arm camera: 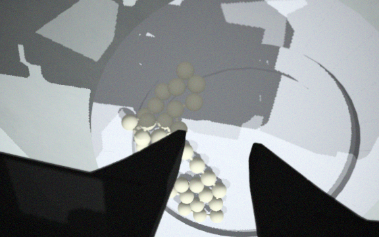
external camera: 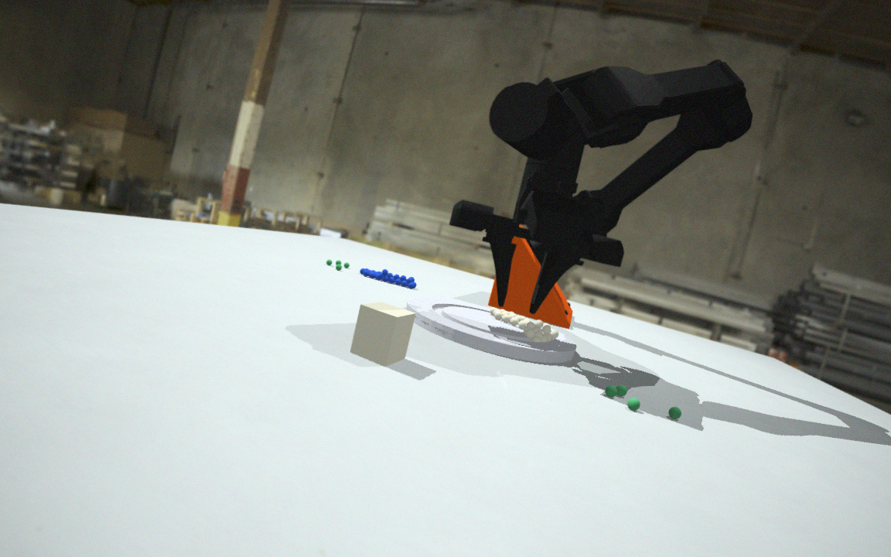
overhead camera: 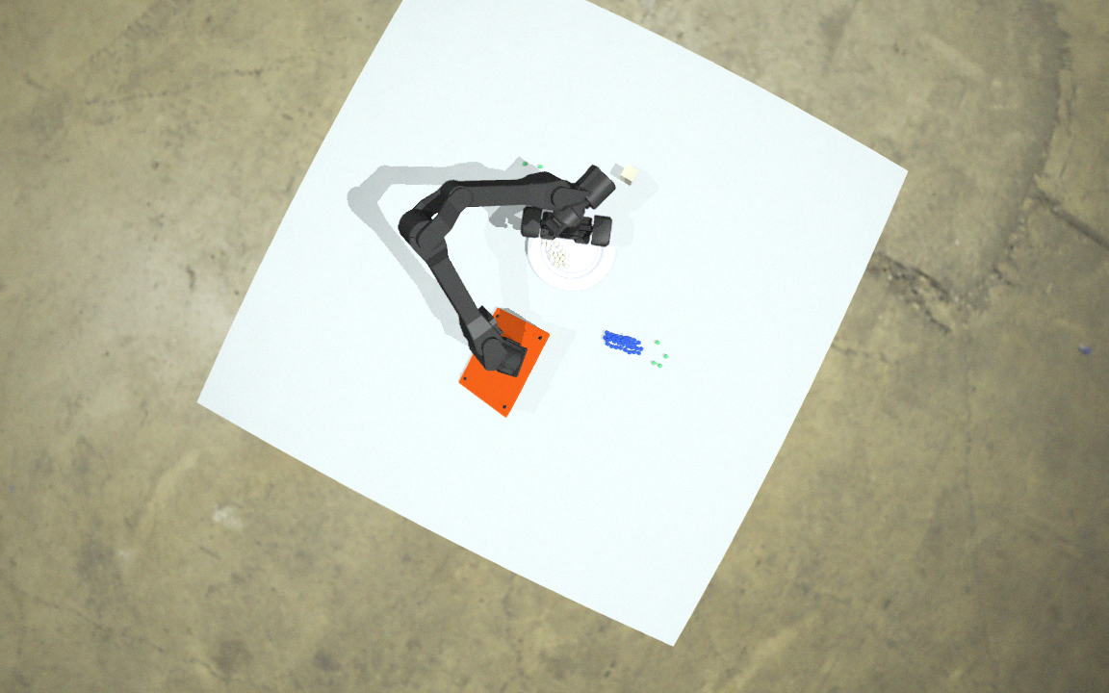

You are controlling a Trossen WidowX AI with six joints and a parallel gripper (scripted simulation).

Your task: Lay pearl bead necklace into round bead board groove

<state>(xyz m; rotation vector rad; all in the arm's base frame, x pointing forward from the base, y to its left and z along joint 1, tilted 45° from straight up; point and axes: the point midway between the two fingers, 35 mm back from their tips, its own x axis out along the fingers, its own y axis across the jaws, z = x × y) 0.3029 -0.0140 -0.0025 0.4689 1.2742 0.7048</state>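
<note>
Right now my gripper tip is 2 cm past the round bead board, 2 cm to the left of it and 3 cm above it. From my gripper tip the other things lie so: cream cube: 18 cm ahead, 9 cm to the right, 2 cm below.
</note>
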